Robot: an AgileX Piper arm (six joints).
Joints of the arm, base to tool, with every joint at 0 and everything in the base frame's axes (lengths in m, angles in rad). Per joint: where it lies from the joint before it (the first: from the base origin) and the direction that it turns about. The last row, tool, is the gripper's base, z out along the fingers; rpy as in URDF.
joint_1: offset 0 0 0.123 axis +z
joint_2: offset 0 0 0 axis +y
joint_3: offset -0.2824 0 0.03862 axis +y
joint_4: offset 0.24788 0 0.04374 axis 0.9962 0 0.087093
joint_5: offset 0 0 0 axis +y
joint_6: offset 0.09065 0 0.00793 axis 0.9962 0 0.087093
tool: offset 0 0 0 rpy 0 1.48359 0
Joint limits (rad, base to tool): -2.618..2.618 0..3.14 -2.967..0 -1.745..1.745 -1.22..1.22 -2.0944..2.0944
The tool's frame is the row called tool.
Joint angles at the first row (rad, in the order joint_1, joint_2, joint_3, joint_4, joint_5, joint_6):
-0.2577, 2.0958, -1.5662, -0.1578, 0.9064, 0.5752
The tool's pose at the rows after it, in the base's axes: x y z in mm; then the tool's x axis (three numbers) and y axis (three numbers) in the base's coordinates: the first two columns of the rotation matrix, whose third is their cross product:
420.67, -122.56, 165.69, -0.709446, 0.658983, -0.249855, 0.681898, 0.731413, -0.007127
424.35, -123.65, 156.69, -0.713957, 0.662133, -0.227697, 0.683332, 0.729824, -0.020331
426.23, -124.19, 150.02, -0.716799, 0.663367, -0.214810, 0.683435, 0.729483, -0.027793
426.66, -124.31, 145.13, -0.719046, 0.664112, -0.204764, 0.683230, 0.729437, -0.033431
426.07, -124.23, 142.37, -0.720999, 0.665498, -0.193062, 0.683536, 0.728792, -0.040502
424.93, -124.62, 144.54, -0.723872, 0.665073, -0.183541, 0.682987, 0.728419, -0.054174
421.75, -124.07, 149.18, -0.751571, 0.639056, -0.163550, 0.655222, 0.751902, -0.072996
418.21, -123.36, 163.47, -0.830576, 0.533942, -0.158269, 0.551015, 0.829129, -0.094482
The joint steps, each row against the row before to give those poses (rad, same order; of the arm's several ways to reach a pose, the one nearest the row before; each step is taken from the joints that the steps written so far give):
0.0000, 0.0340, -0.0311, -0.0001, 0.0049, 0.0000
0.0000, 0.0329, -0.0227, 0.0003, 0.0163, 0.0000
0.0000, 0.0203, -0.0096, 0.0000, 0.0045, 0.0000
0.0000, 0.0118, -0.0016, 0.0000, 0.0014, 0.0000
0.0000, 0.0060, 0.0000, 0.0000, 0.0079, 0.0000
0.0000, -0.0021, -0.0058, -0.0065, 0.0232, 0.0000
0.0000, -0.0113, -0.0001, 0.0000, 0.0328, -0.0406
0.0000, -0.0332, 0.0000, 0.0000, 0.0277, -0.1362

